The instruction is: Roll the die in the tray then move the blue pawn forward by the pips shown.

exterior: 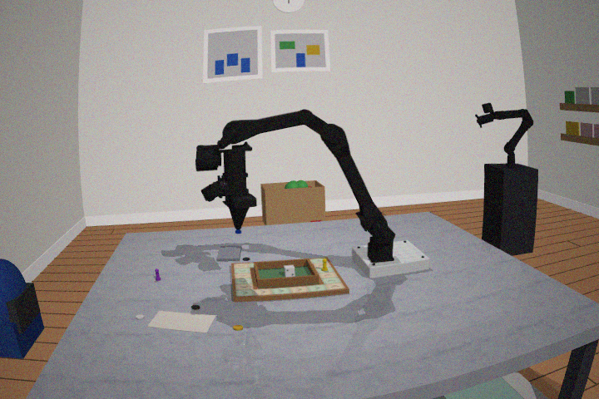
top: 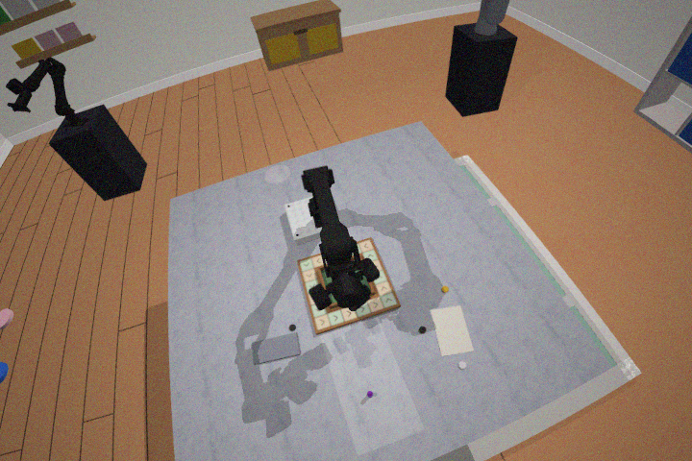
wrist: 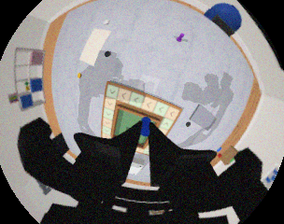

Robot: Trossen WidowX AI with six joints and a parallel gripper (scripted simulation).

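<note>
The white die lies 130 mm behind my gripper tip, 120 mm below it and 10 mm to the left of it. From my gripper tip the other things lie so: yellow pawn (230 mm behind, 120 mm below, 20 mm to the right); then green felt tray (140 mm below, 120 mm behind, 10 mm to the left); then blue pawn (right at my gripper tip).
</note>
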